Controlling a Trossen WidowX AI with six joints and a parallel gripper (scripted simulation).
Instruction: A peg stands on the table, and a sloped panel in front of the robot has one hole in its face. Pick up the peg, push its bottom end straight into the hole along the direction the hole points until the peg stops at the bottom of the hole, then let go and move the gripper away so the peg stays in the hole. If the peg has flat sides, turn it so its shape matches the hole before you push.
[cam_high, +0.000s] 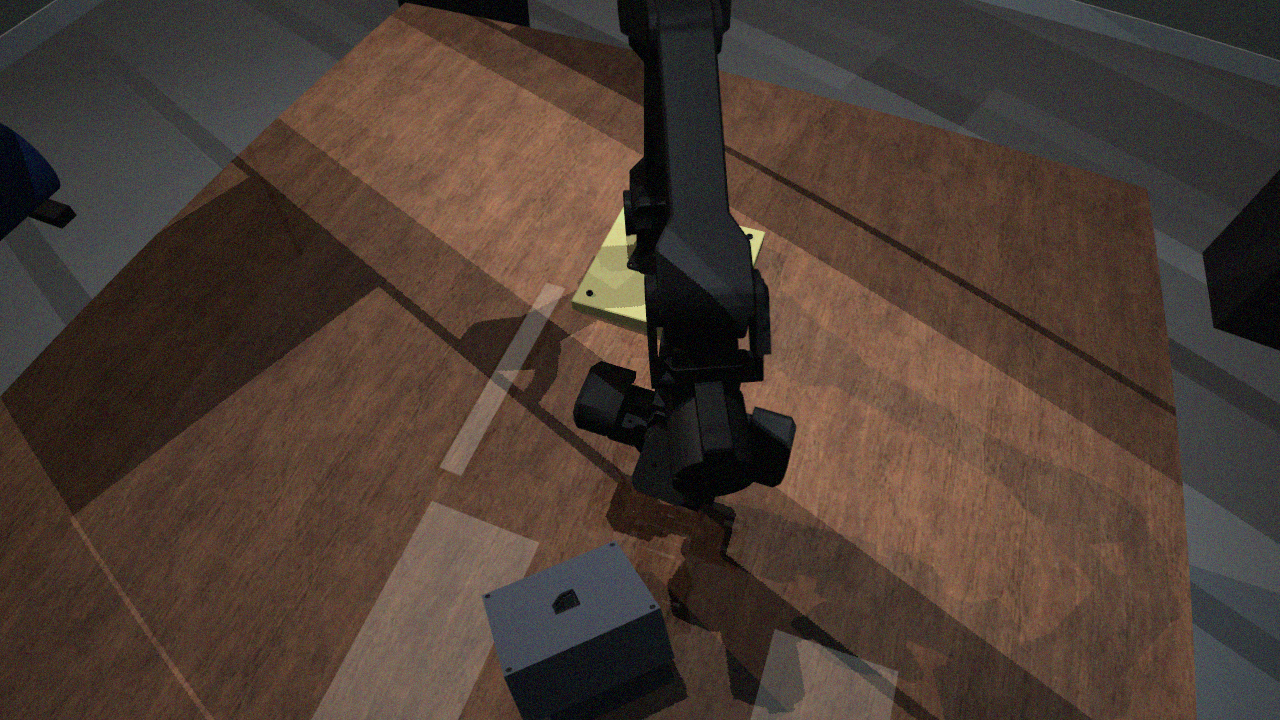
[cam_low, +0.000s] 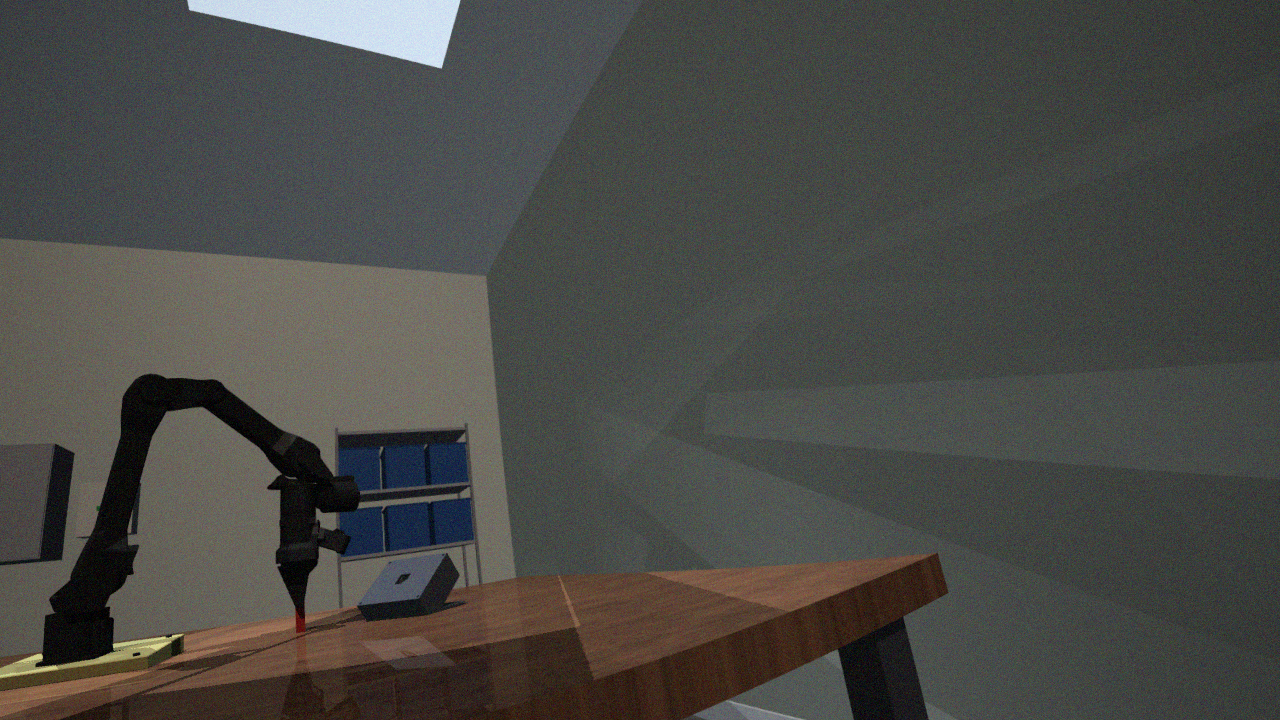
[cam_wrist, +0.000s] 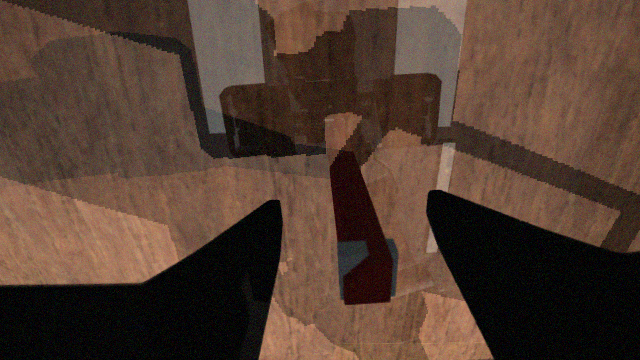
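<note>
The grey sloped panel is 180 mm ahead of my gripper tip and 30 mm to the right of it. Round my gripper tip: red peg: 20 mm above.
</note>
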